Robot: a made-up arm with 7 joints.
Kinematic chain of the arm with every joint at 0, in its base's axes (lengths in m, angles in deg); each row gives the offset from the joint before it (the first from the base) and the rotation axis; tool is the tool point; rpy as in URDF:
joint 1: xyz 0 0 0.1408 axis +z
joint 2: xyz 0 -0.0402 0.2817 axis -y
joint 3: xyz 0 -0.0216 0.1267 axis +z
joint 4: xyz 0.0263 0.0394 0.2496 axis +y
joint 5: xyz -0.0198 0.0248 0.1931 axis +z
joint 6: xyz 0 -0.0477 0.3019 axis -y
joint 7: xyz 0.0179 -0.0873 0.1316 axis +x
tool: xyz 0 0 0 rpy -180 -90 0
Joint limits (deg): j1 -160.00..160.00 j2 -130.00..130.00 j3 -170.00..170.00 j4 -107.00..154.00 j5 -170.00..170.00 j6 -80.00..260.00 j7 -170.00..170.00
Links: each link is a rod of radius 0.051 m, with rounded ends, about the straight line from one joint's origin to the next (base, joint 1, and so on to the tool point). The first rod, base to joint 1, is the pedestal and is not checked.
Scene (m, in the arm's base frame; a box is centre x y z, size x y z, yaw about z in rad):
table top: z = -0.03
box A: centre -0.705 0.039 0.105 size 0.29 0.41 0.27 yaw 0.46
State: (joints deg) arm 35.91 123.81 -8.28 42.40 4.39 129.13 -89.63
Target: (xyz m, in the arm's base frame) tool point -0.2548 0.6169 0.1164
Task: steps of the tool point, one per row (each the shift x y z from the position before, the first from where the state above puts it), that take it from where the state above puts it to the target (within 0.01 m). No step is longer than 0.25 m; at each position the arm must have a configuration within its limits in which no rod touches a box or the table.
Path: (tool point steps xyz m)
1: -0.0887 0.0509 0.1156
2: -0.0719 0.0799 0.1114
3: -0.0508 0.1039 0.1011
4: -0.0273 0.1204 0.0850
5: -0.0341 0.2239 -0.0953
6: 0.0426 0.2220 -0.0962
7: 0.1141 0.1924 -0.0950
8: 0.1709 0.1392 -0.0912
9: 0.2041 0.0689 -0.0850

